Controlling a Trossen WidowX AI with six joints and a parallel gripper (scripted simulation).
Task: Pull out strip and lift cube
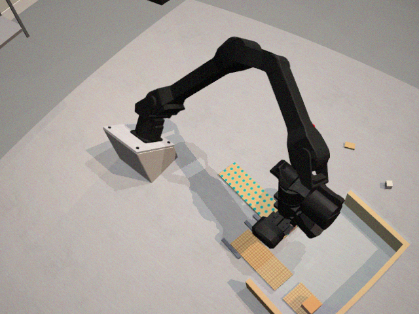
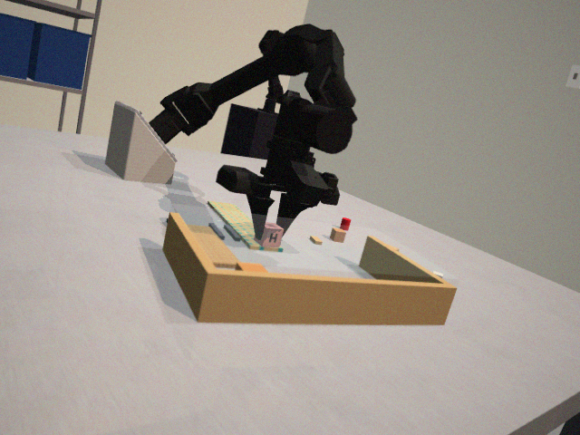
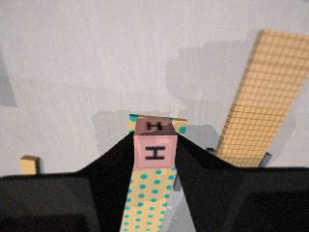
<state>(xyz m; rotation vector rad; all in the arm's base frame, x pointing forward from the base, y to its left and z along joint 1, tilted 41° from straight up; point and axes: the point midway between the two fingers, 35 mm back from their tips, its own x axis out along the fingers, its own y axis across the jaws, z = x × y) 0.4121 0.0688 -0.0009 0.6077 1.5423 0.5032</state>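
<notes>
Right now the dotted strip is 110 mm behind my gripper tip, 10 mm to the left of it and 10 mm below it. Round my gripper tip: white cube (140 mm ahead, 240 mm to the left, 10 mm below).
</notes>
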